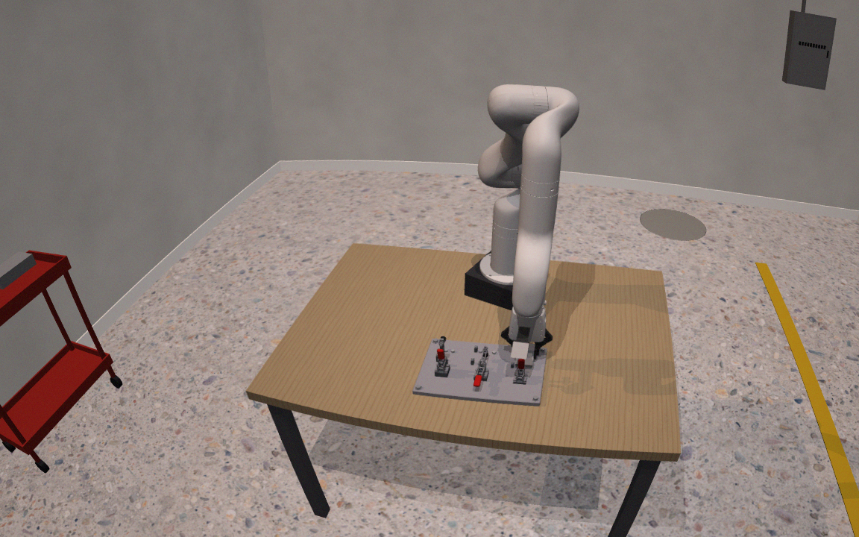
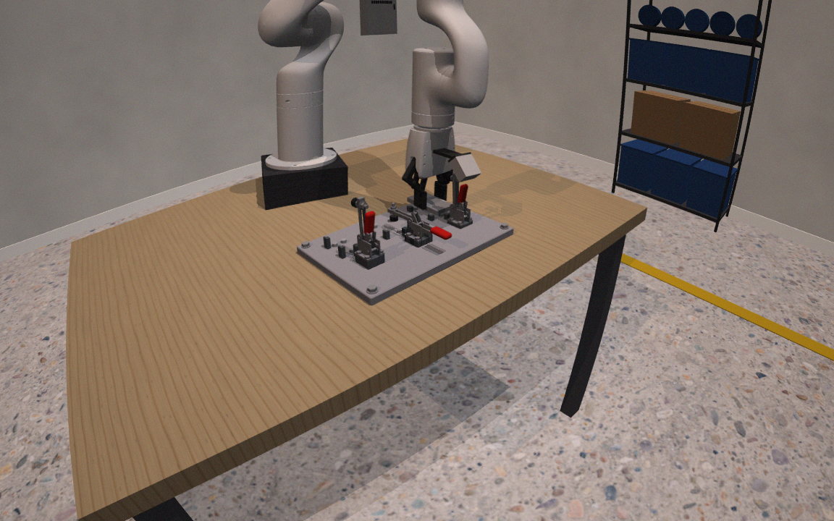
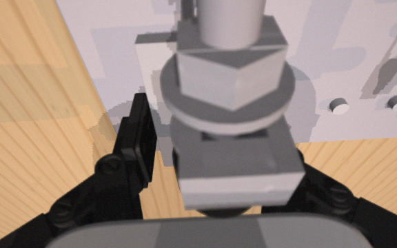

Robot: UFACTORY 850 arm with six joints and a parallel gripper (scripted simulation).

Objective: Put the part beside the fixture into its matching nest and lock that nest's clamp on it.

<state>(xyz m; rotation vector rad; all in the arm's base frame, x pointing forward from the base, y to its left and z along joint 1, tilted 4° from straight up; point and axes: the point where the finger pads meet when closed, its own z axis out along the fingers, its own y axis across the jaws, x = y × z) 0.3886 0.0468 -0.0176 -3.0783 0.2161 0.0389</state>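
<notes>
Now: hand 12 cm to the left of the grey fixture plate, 4 cm short of it and 4 cm above it. The rest, counted from my hand: flat grey part (2 cm below).
</notes>
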